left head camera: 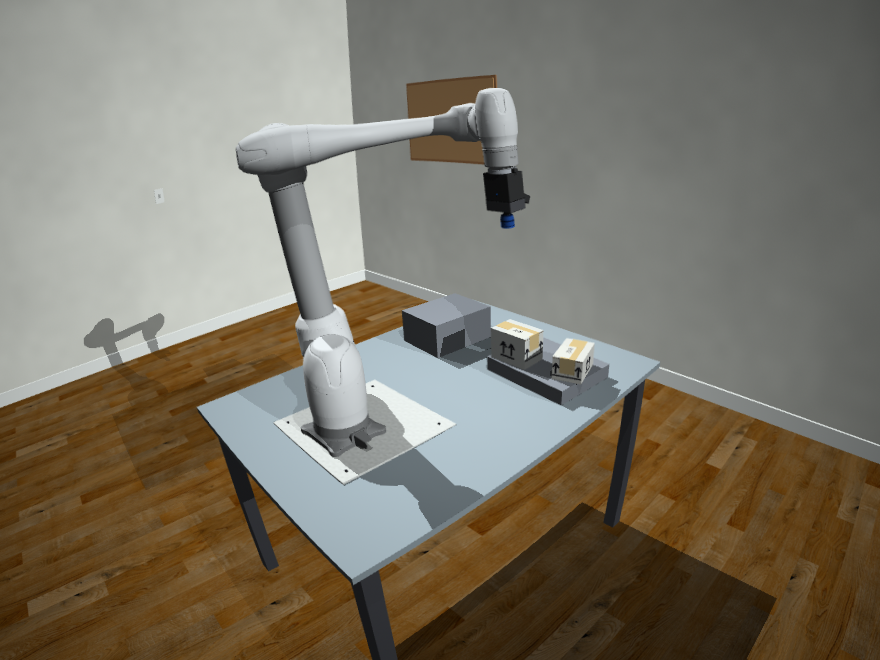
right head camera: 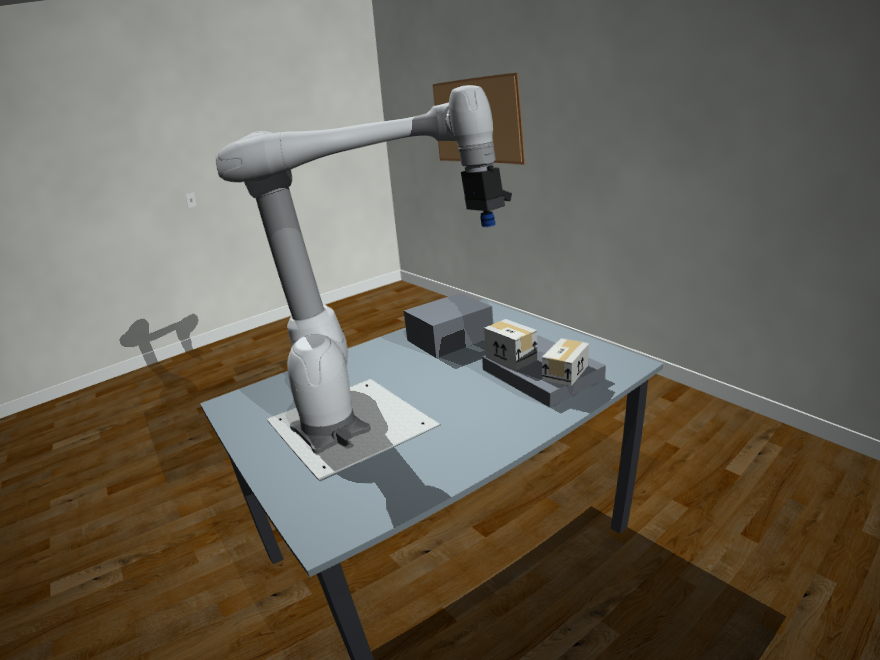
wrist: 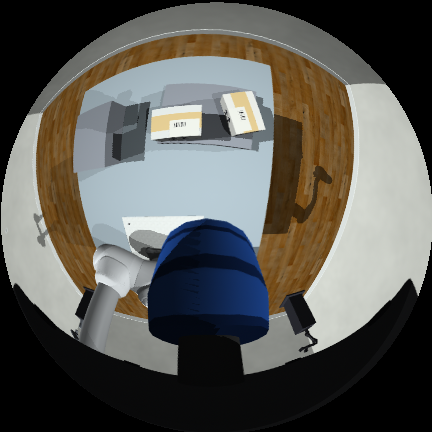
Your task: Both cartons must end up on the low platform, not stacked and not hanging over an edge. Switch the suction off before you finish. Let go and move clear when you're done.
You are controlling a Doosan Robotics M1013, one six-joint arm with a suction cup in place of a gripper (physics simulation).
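Frame: origin at the arm's base, x right, y ahead, z up, level; centimetres.
Where they show: hand, its tool point: (left head camera: 507, 226) (right head camera: 488, 225) (wrist: 206, 258); arm's base, origin of its link: (left head camera: 342, 431) (right head camera: 329, 428).
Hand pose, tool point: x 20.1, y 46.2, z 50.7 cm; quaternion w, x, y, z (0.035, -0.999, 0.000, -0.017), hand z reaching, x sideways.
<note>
Things, the pixels of their top centre, and the offset from my tool point. Level surfaces: height alone.
- white-and-tan carton, centre of its top: (wrist: 174, 120) (right head camera: 510, 328) (left head camera: 517, 328) dx -7.6, dy +13.1, dz -36.0 cm
- low grey platform, centre of its top: (right head camera: 543, 361) (left head camera: 548, 360) (wrist: 207, 110) dx +1.1, dy +18.5, dz -46.2 cm
- second carton, centre of its top: (right head camera: 566, 349) (left head camera: 574, 349) (wrist: 244, 110) dx +11.6, dy +17.2, dz -38.7 cm
- taller grey block, centre of its top: (right head camera: 447, 308) (left head camera: 446, 308) (wrist: 87, 137) dx -43.1, dy +16.3, dz -39.0 cm
- table, height of its surface: dz -51.0 cm
One white-and-tan carton (left head camera: 516, 345) (right head camera: 509, 344) (wrist: 176, 122) stands upright at the left end of the low grey platform (left head camera: 529, 383) (right head camera: 522, 381) (wrist: 190, 94). A second carton (left head camera: 572, 360) (right head camera: 565, 360) (wrist: 242, 113) stands upright near the platform's right end, turned at an angle. The cartons are apart and not stacked. Both are close to the platform's edges; their bottom edges are partly hidden in the wrist view. My gripper (left head camera: 507, 226) (right head camera: 487, 225) (wrist: 206, 223), a blue suction cup, is open and holds nothing. It hangs high above the table, well clear of both cartons.
A taller grey block (left head camera: 447, 312) (right head camera: 449, 310) (wrist: 92, 132) stands on the table (left head camera: 497, 440) (right head camera: 483, 440) (wrist: 185, 182) to the left of the platform. The arm's base stands on a white plate (left head camera: 426, 420) (right head camera: 412, 420) at the near side.
</note>
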